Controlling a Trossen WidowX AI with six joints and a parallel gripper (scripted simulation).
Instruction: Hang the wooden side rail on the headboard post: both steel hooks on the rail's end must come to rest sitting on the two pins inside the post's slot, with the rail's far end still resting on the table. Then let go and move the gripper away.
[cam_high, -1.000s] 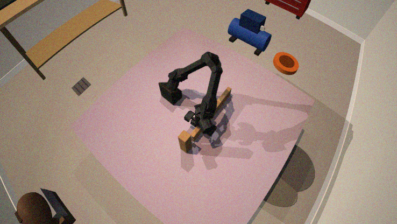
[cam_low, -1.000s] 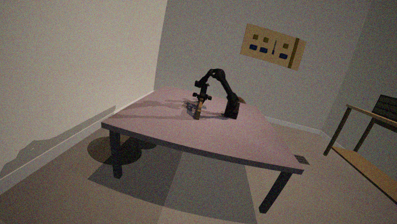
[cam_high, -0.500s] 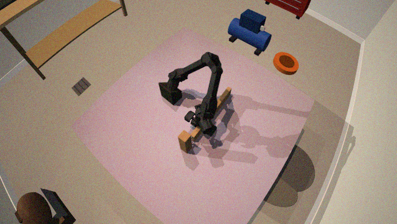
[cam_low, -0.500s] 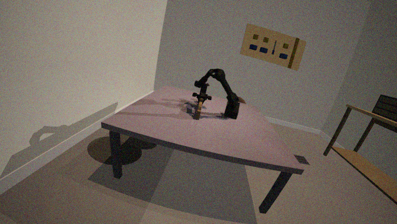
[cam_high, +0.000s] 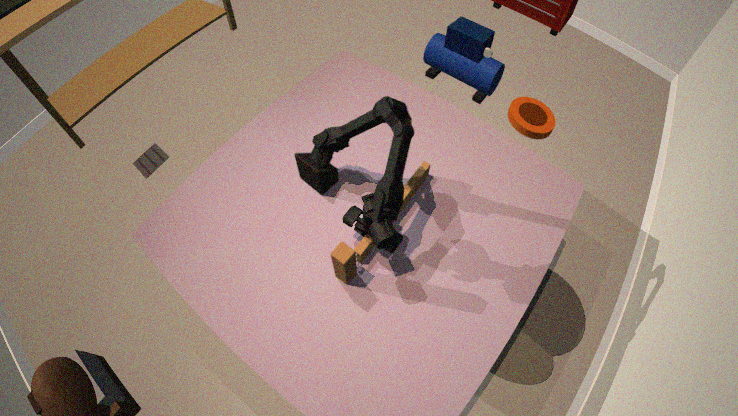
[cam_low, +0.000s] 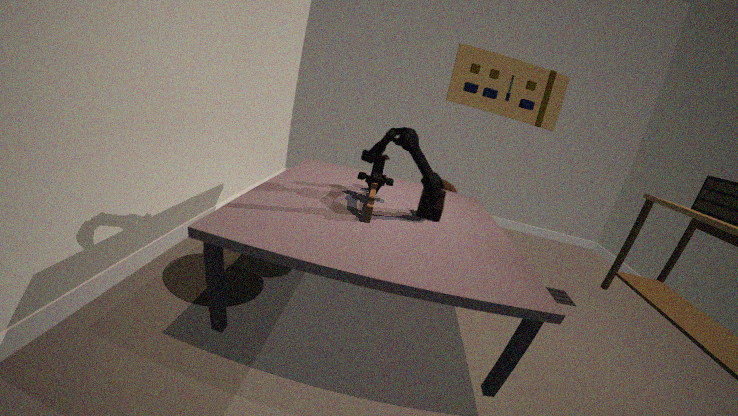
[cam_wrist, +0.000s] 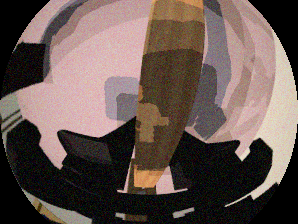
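My gripper tip is 130 mm to the left of the upright headboard post, 70 mm below it and 10 mm short of it.
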